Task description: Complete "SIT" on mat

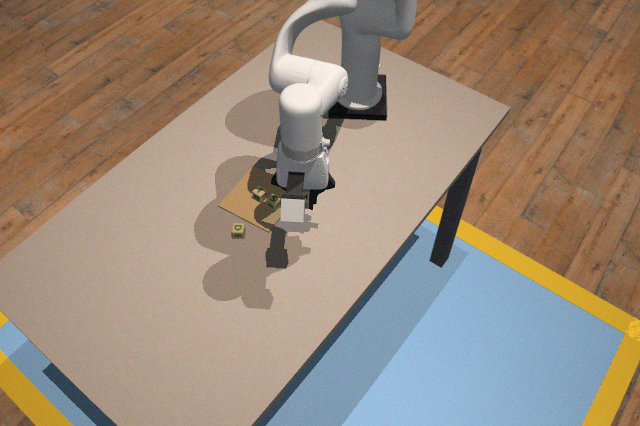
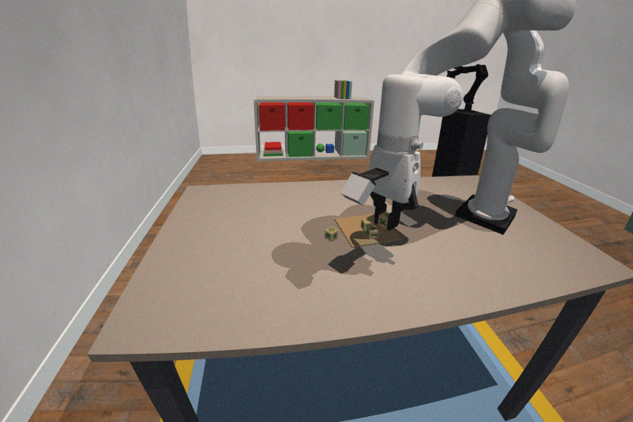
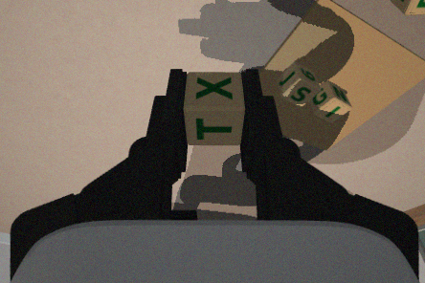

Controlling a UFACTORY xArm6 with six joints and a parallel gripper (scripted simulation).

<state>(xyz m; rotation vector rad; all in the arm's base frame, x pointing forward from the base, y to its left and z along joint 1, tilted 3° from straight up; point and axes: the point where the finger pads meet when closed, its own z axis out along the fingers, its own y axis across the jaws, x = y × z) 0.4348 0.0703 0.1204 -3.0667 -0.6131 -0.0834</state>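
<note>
The I block lies 4 cm behind my hand, 13 cm to the right of it and 10 cm below it. Round my hand: T block: 1 cm below; S block: 3 cm behind, 9 cm to the right, 10 cm below; D block: 7 cm ahead, 13 cm to the right, 11 cm below.
</note>
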